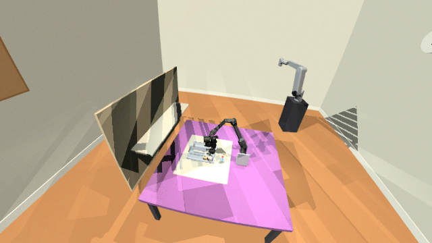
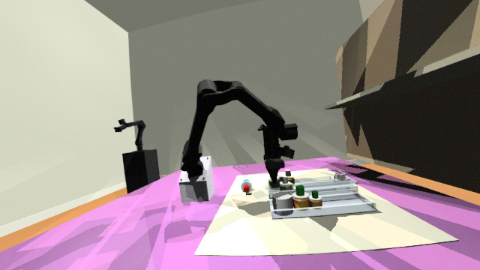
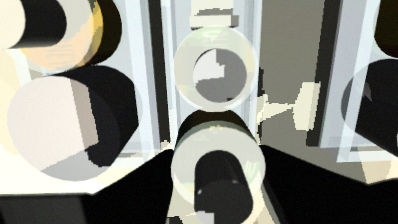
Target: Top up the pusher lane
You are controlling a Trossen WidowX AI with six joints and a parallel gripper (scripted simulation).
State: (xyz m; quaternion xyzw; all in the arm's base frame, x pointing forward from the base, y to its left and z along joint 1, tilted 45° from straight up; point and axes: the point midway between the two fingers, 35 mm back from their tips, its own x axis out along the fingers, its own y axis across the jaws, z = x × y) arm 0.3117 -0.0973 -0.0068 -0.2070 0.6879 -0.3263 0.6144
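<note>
The cream mat lies 7 cm ahead of my gripper tip, 6 cm below it and 1 cm to the left of it. Round my gripper tip: wall shelf (51 cm ahead, 31 cm above, 5 cm to the right).
</note>
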